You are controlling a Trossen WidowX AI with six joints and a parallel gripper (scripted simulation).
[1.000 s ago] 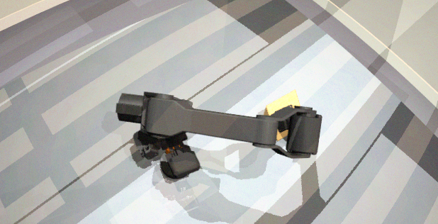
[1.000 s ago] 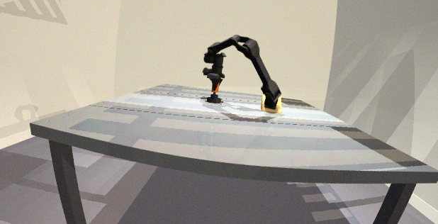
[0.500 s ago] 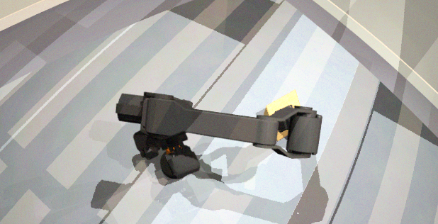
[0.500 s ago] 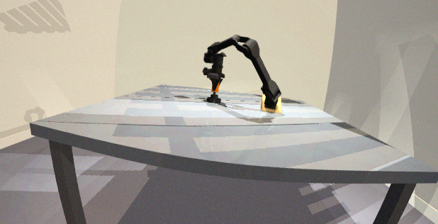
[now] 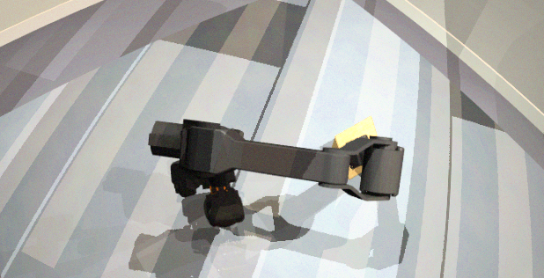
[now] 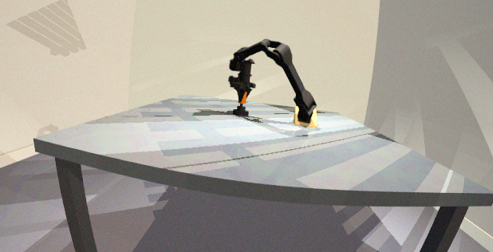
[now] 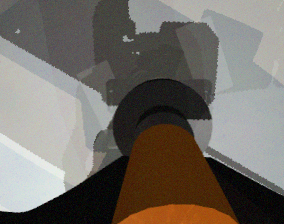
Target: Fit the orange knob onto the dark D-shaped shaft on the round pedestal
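My gripper tip is now 20 mm below the orange knob. The rest, counted from my gripper tip: pedestal (40 mm below).
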